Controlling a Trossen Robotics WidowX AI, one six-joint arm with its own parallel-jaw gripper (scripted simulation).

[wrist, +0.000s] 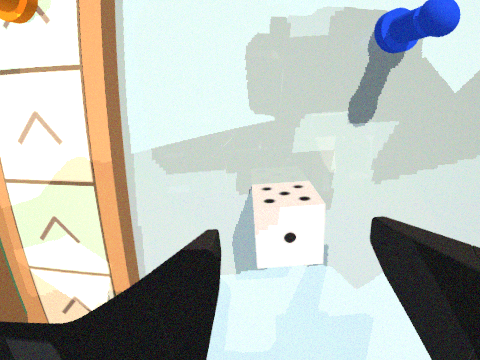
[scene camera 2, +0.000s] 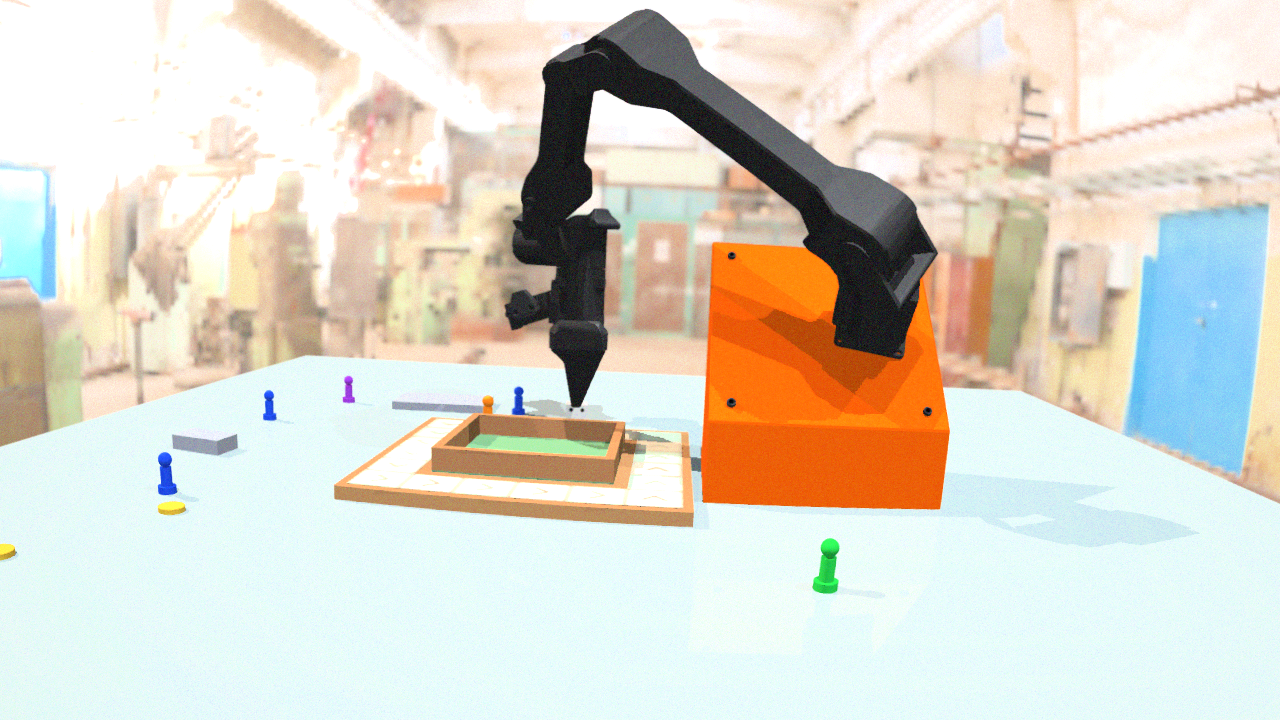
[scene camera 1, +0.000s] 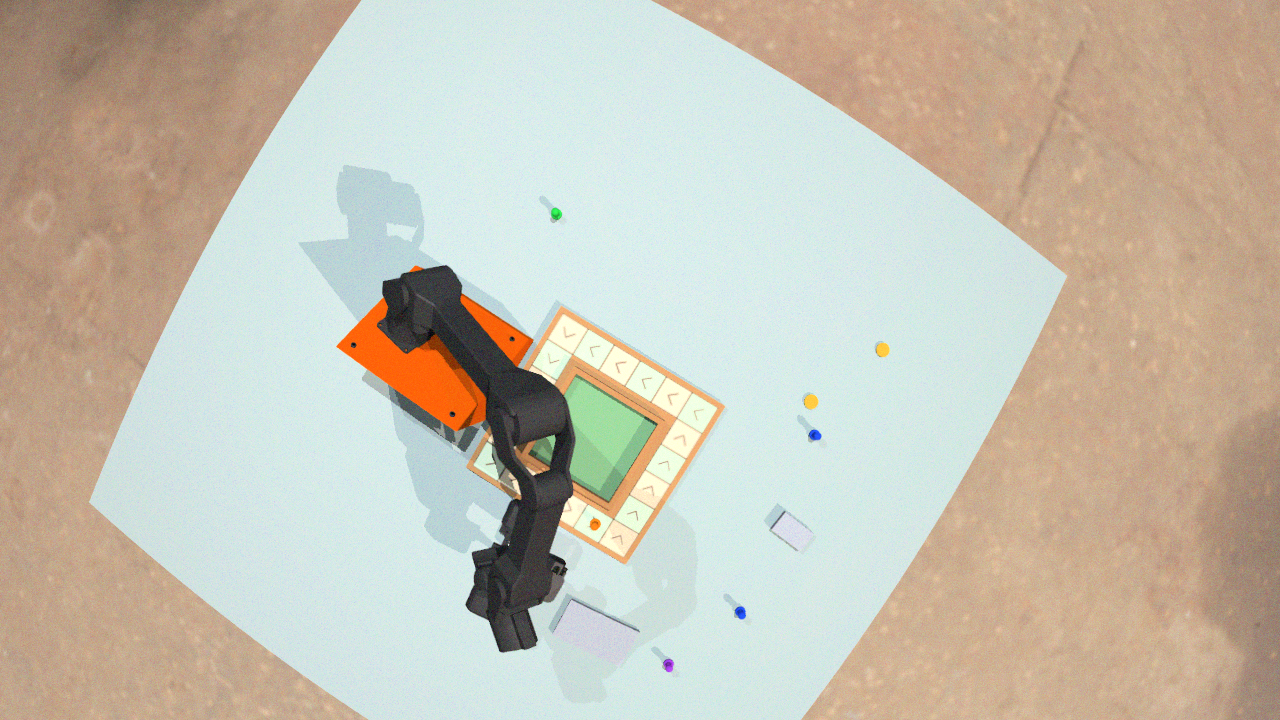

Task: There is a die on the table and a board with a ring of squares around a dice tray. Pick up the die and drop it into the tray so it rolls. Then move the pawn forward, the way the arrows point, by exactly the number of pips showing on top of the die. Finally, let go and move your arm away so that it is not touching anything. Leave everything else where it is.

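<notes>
A white die, a green pawn, a grey block and a green tray are present. My gripper is open and holds nothing; it is visible in the wrist view as well as in scene camera 1.
</notes>
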